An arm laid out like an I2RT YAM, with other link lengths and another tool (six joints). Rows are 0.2 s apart.
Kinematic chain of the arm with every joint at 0, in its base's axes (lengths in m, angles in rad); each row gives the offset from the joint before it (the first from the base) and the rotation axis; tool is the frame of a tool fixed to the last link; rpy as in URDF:
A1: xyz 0 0 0.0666 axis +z
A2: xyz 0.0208 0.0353 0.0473 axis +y
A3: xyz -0.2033 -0.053 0 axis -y
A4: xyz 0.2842 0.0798 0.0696 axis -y
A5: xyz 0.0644 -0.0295 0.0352 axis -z
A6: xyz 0.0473 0 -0.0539 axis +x
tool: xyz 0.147 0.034 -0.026 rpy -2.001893 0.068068 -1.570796
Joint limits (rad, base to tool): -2.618..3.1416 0..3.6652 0..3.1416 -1.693..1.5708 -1.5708..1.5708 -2.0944..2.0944
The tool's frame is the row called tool.
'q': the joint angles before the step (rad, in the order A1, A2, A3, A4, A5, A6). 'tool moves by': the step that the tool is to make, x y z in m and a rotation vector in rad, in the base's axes. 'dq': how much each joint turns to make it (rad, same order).
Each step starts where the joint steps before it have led.
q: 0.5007, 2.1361, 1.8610, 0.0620, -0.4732, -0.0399
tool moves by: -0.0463, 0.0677, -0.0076, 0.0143, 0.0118, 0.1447
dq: 0.1216, 0.1096, 0.1206, -0.0064, -0.0264, 0.0149
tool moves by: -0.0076, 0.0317, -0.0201, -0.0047, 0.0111, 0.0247
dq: 0.0512, 0.1241, 0.1195, -0.0025, 0.0253, 0.0096
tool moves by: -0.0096, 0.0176, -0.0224, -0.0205, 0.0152, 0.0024
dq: 0.0378, 0.0582, 0.0312, 0.0032, 0.0358, 0.0023
